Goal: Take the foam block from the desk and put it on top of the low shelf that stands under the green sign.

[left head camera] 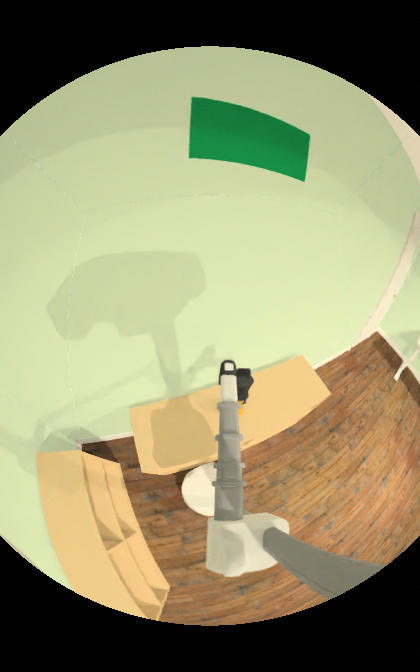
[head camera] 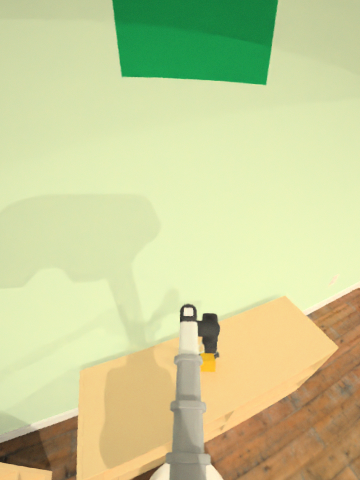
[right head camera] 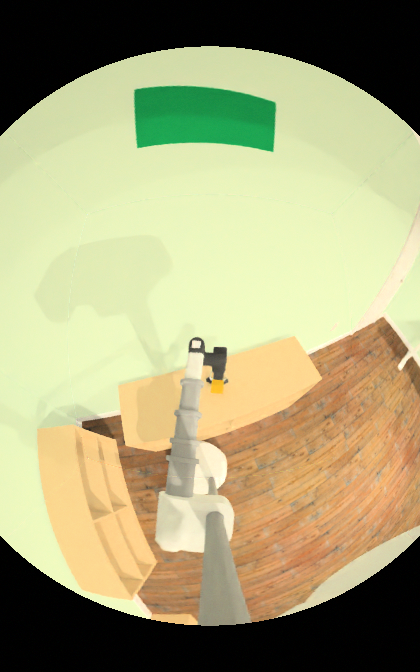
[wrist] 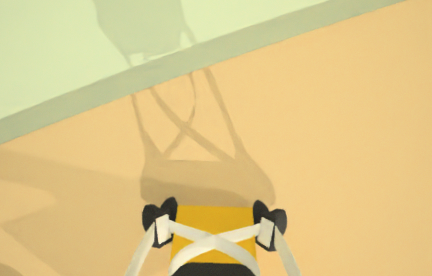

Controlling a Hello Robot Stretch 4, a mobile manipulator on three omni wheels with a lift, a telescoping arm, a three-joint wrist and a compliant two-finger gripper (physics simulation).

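Frame: origin at the robot's base, x left, y back, z up, level; millimetres.
Seen in the pictures: gripper, fingertip midpoint: (wrist: 214, 214).
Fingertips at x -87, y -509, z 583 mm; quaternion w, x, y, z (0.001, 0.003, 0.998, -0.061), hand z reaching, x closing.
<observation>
Offsets run from my fingertips to a thing's top centre. "*": to the spot under its first point. Level surfaces: height alone.
The yellow foam block @(dx +0, dy +39, dz +90 mm) (head camera: 208, 363) (left head camera: 241, 408) (right head camera: 217, 387) (wrist: 215, 215) is between the two fingers of my gripper (right head camera: 217, 382) (wrist: 214, 214), which is shut on it. Block and fingers are over the middle of the low shelf's top, very close to it; whether the block's underside touches the top is hidden. The low shelf @(dz +0 mm) (head camera: 265, 345) (left head camera: 285, 385) (right head camera: 280, 370) (wrist: 340, 125) is light wood and stands against the wall. The green sign @(* dx +69, dy -173, dz +1104 mm) (head camera: 195, 45) (left head camera: 247, 137) (right head camera: 205, 117) is on the wall above it. The arm hides part of the shelf in the head views.
A second wooden shelf unit (left head camera: 60, 500) (right head camera: 57, 480) with open compartments stands at the lower left. The pale green wall (wrist: 45, 45) runs along the low shelf's back edge. Wooden floor @(dz -610 mm) (head camera: 280, 430) (left head camera: 310, 475) (right head camera: 310, 450) lies in front. A white leg-like piece (left head camera: 407, 362) shows at the right edge.
</observation>
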